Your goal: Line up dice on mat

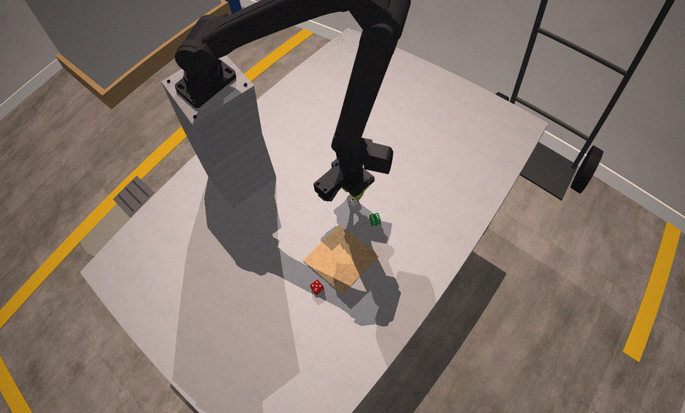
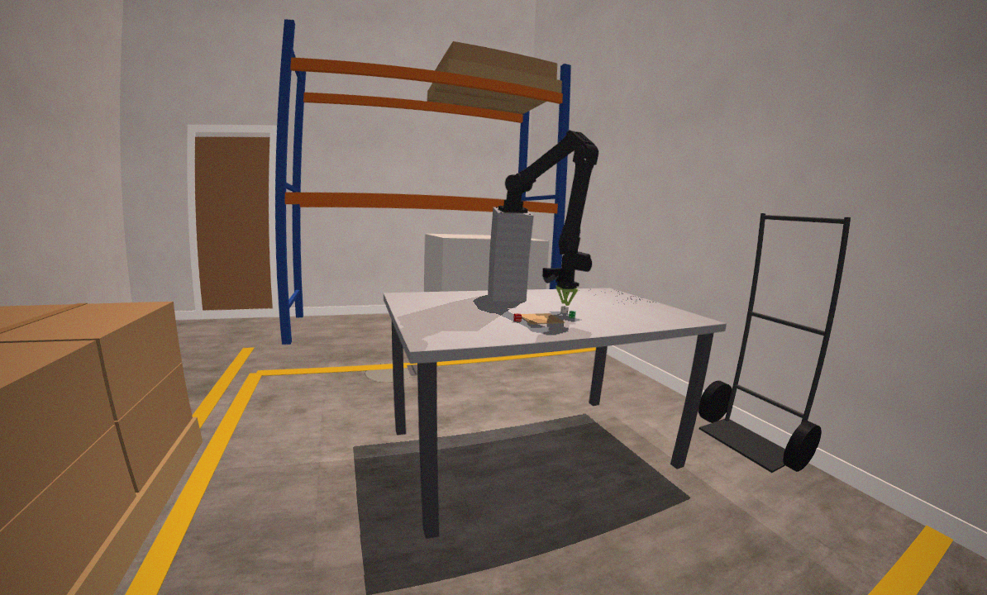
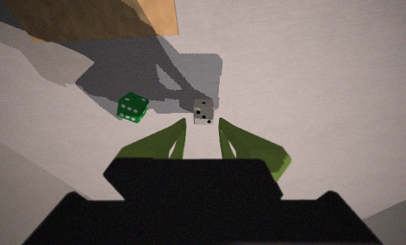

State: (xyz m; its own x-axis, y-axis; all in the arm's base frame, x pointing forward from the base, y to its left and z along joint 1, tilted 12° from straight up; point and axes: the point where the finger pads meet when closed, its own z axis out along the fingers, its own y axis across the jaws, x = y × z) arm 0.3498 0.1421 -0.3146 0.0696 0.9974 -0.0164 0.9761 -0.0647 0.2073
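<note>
Now: hand 3 cm above the white die. From my hand the other things lie so: red die 25 cm to the right, 10 cm ahead, 3 cm below; green die 9 cm ahead, 3 cm below, 1 cm to the right; tan mat 15 cm to the right, 9 cm ahead, 4 cm below.
</note>
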